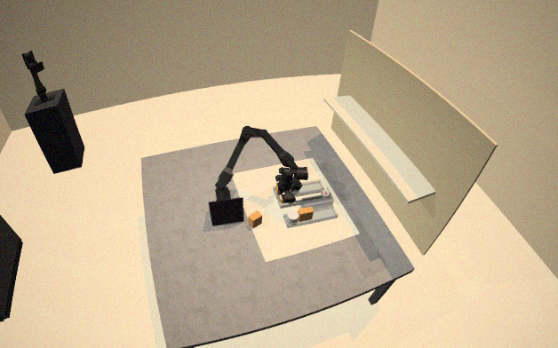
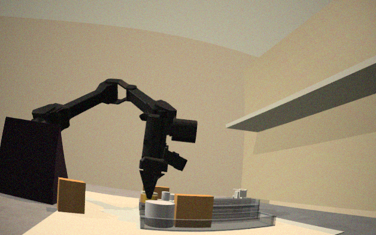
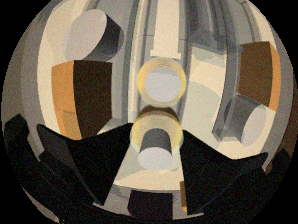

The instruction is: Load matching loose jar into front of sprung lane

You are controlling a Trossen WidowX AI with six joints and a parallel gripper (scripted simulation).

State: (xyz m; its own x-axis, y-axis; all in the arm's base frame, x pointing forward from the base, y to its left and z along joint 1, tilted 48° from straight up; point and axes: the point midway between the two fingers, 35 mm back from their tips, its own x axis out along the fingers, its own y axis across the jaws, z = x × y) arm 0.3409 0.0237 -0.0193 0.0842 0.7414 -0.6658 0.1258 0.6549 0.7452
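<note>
The lane rack is 15 cm ahead of my gripper tip, 4 cm to the right of it and 3 cm below it. Also, from my gripper tip: shelf (51 cm ahead, 32 cm above, 2 cm to the right).
</note>
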